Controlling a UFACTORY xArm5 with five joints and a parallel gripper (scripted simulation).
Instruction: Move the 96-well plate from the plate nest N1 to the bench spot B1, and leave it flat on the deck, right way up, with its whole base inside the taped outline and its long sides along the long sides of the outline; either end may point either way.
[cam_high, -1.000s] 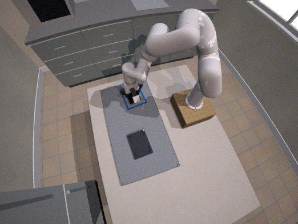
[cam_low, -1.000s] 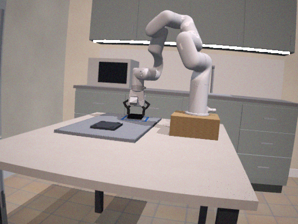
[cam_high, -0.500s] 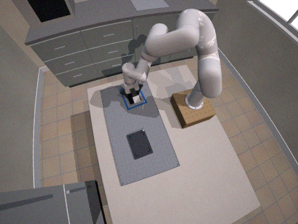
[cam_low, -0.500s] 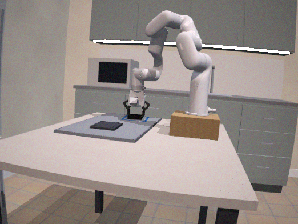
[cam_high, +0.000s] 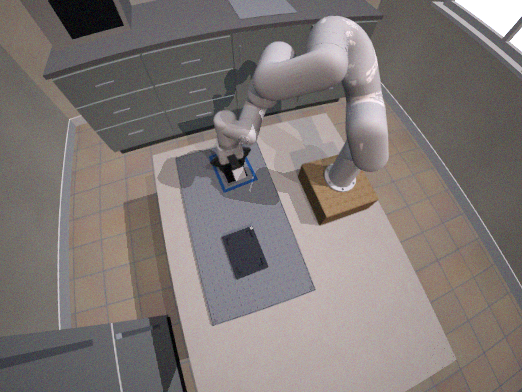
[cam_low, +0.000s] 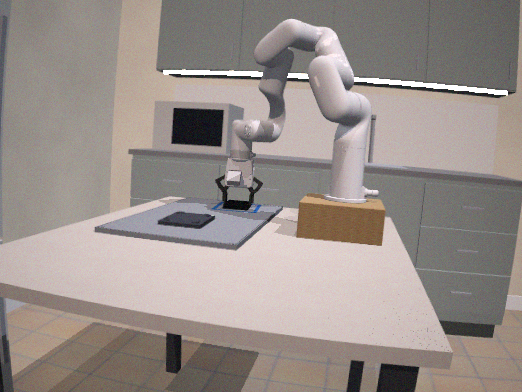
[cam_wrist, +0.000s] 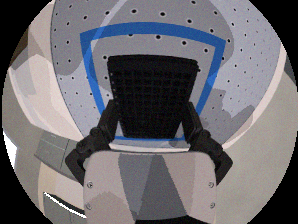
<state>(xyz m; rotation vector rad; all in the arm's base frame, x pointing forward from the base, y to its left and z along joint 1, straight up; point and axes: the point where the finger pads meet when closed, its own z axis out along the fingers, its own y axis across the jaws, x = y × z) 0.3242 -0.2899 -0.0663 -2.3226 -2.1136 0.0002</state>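
My gripper is now 1 cm above the 96-well plate. From my hand the other things lie so: plate nest N1: 12 cm ahead, 34 cm to the left, 1 cm below.
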